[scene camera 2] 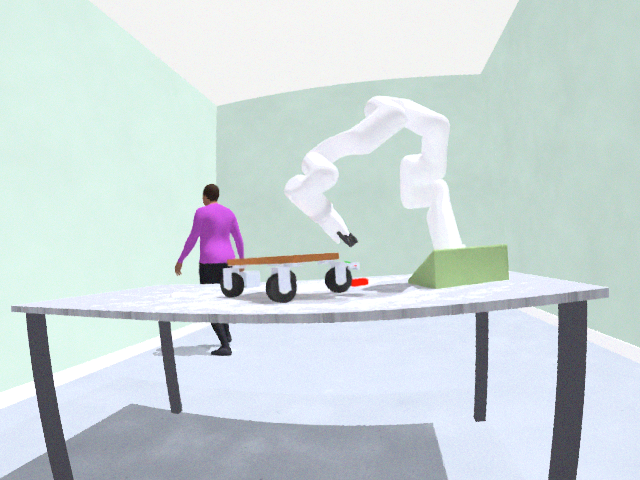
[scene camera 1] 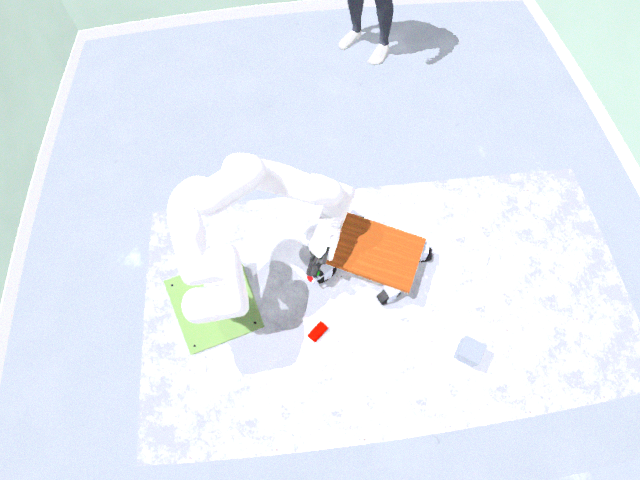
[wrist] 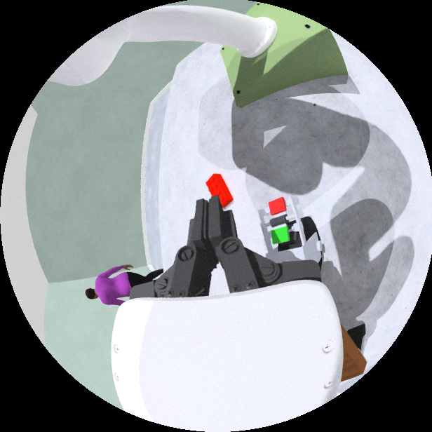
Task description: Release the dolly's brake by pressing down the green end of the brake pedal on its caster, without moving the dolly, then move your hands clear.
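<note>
The dolly [scene camera 1: 385, 253] [scene camera 2: 284, 258] [wrist: 352, 356] has an orange-brown wooden deck on casters. The brake pedal is on the caster nearest the robot base. Its green end [scene camera 1: 318, 273] [scene camera 2: 347, 262] [wrist: 280, 234] is on the deck side and its red end [scene camera 1: 310, 278] [scene camera 2: 355, 265] [wrist: 277, 206] points outward. My gripper [scene camera 1: 311, 272] [scene camera 2: 353, 241] [wrist: 212, 211] is shut and empty. In scene camera 2 it hangs above the pedal, apart from it. In the wrist view the pedal lies to the right of the fingertips. The fingers partly cover the pedal in scene camera 1.
A red brick [scene camera 1: 317, 331] [scene camera 2: 359, 282] [wrist: 219, 189] lies on the table [scene camera 1: 361, 403] [scene camera 2: 413, 308] near the pedal caster. A pale blue block [scene camera 1: 470, 350] [scene camera 2: 251, 279] stands farther off. The green robot base [scene camera 1: 206, 338] [scene camera 2: 470, 266] [wrist: 295, 65] is nearby. A person [scene camera 2: 219, 232] [wrist: 112, 286] is beyond the table.
</note>
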